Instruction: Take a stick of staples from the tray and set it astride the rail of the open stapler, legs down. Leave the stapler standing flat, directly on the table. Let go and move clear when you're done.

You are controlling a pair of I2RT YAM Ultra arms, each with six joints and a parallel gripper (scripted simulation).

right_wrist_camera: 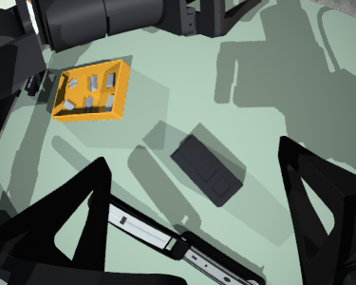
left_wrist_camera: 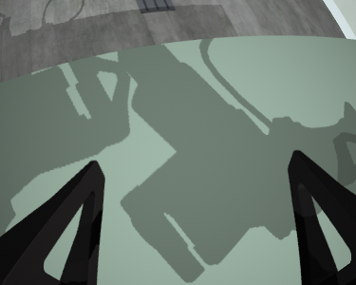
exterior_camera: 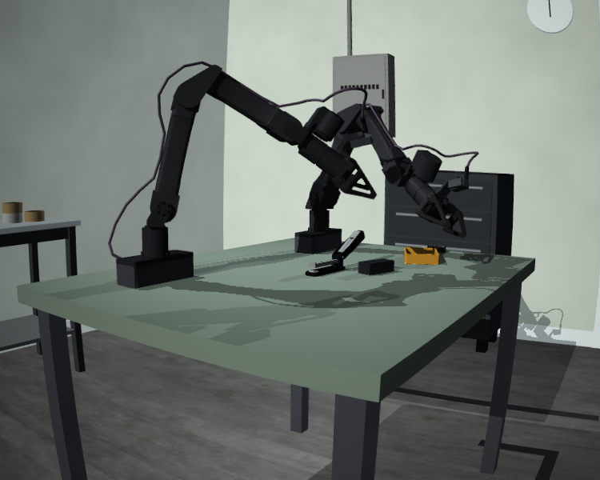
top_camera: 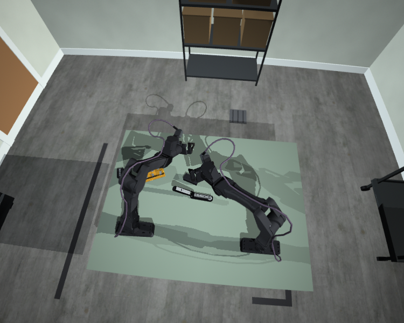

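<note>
The orange tray lies 20 cm to the left of my left hand, 17 cm behind it and 11 cm below it. The rest, counted from my left hand: black stapler (29 cm behind, 8 cm below, 7 cm to the right); then black block (19 cm behind, 11 cm below, 5 cm to the right).
</note>
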